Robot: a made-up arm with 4 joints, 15 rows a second.
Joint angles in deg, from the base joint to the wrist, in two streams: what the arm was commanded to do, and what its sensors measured. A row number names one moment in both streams.
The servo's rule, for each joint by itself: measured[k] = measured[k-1] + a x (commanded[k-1-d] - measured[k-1]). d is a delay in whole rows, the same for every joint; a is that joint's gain. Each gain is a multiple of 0.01, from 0.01 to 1. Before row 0 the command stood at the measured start. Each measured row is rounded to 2 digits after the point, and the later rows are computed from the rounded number. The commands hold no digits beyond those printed.
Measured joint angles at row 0: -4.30 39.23 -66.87 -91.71
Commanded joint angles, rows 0 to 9: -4.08 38.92 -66.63 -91.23; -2.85 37.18 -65.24 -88.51; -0.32 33.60 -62.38 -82.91; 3.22 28.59 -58.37 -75.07; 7.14 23.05 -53.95 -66.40; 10.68 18.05 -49.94 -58.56; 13.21 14.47 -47.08 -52.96; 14.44 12.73 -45.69 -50.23; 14.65 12.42 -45.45 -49.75; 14.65 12.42 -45.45 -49.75
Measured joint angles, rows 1 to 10: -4.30 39.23 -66.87 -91.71; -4.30 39.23 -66.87 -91.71; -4.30 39.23 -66.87 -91.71; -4.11 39.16 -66.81 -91.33; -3.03 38.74 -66.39 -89.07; -0.70 37.66 -65.31 -84.14; 2.67 35.76 -63.44 -76.88; 6.51 33.09 -60.88 -68.50; 10.10 29.93 -57.93 -60.55; 12.77 26.68 -55.00 -54.48
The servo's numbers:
d 3
a 0.86 0.21 0.27 0.80

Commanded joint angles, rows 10 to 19: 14.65 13.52 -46.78 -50.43; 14.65 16.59 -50.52 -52.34; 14.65 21.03 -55.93 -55.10; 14.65 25.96 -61.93 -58.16; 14.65 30.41 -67.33 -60.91; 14.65 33.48 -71.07 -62.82; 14.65 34.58 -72.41 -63.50; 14.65 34.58 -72.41 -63.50; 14.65 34.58 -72.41 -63.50; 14.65 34.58 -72.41 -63.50
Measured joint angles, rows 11 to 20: 14.21 23.75 -52.49 -51.08; 14.59 21.37 -50.59 -50.02; 14.64 19.49 -49.20 -49.80; 14.65 18.24 -48.55 -50.30; 14.65 17.89 -49.08 -51.93; 14.65 18.55 -50.93 -54.47; 14.65 20.11 -53.90 -57.42; 14.65 22.27 -57.53 -60.21; 14.65 24.62 -61.19 -62.30; 14.65 26.71 -64.22 -63.26
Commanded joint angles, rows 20 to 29: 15.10 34.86 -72.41 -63.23; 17.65 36.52 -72.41 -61.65; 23.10 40.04 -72.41 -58.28; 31.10 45.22 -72.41 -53.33; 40.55 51.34 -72.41 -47.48; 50.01 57.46 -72.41 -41.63; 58.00 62.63 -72.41 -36.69; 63.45 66.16 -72.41 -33.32; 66.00 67.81 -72.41 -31.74; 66.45 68.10 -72.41 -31.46
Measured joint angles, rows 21 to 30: 14.65 28.36 -66.43 -63.45; 14.65 29.67 -68.04 -63.49; 14.65 30.70 -69.22 -63.50; 15.04 31.57 -70.08 -63.28; 17.28 32.61 -70.71 -61.98; 22.29 34.17 -71.17 -59.02; 29.87 36.49 -71.50 -54.47; 39.05 39.61 -71.75 -48.88; 48.48 43.36 -71.93 -43.08; 56.67 47.41 -72.06 -37.97
